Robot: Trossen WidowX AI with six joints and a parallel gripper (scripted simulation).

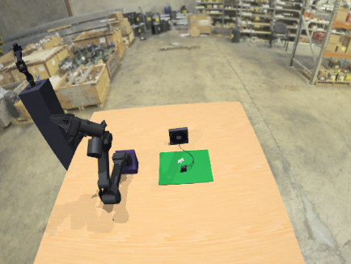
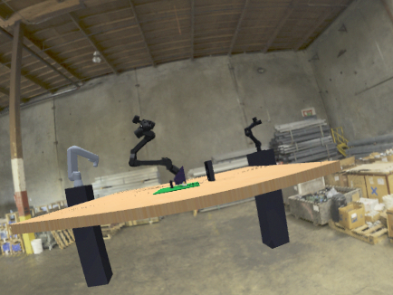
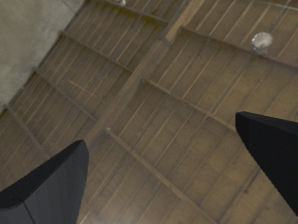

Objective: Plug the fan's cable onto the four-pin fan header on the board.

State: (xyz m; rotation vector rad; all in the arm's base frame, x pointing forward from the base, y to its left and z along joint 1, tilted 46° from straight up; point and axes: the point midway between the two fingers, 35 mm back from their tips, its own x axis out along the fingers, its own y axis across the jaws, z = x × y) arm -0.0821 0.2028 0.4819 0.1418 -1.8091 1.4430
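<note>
Now: gripper tip 480 mm short of the black fan plug, 130 mm to the right of it and 560 mm above it. From my gripper tip the other things lie so: green board 490 mm ahead, 160 mm to the left, 600 mm below; then four-pin header 470 mm ahead, 200 mm to the left, 580 mm below; then black fan 490 mm ahead, 350 mm to the left, 520 mm below.
</note>
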